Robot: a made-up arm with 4 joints.
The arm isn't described. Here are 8 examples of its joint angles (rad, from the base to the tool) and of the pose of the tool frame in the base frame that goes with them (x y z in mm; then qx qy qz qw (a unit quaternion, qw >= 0)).
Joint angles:
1: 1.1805 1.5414 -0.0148 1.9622
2: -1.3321 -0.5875 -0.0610 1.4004
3: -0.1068 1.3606 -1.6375 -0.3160
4: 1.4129 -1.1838 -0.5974 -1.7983
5: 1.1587 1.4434 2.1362 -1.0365
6: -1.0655 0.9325 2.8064 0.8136
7: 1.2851 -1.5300 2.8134 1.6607
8: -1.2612 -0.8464 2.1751 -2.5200
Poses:
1: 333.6 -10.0 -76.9 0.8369 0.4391 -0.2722 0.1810
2: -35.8 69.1 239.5 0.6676 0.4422 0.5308 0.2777
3: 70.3 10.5 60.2 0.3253 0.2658 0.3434 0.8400
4: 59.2 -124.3 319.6 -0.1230 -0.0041 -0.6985 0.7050
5: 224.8 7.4 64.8 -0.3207 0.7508 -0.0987 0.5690
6: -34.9 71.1 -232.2 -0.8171 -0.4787 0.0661 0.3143
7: 227.8 -257.0 63.0 0.9219 0.0540 -0.2409 0.2986
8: -223.0 -253.9 104.1 0.1791 0.0188 -0.6609 0.7286
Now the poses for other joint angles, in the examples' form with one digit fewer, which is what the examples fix.
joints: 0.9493 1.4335 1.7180 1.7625
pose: 375 142 231 0.739 0.533 0.411 0.030
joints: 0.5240 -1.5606 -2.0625 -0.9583
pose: -8 -143 -3 0.116 -0.838 0.532 0.036
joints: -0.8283 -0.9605 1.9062 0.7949
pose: -377 27 43 -0.145 0.045 0.805 0.573
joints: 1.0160 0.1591 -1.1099 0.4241
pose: -9 107 187 -0.040 0.085 0.574 0.813
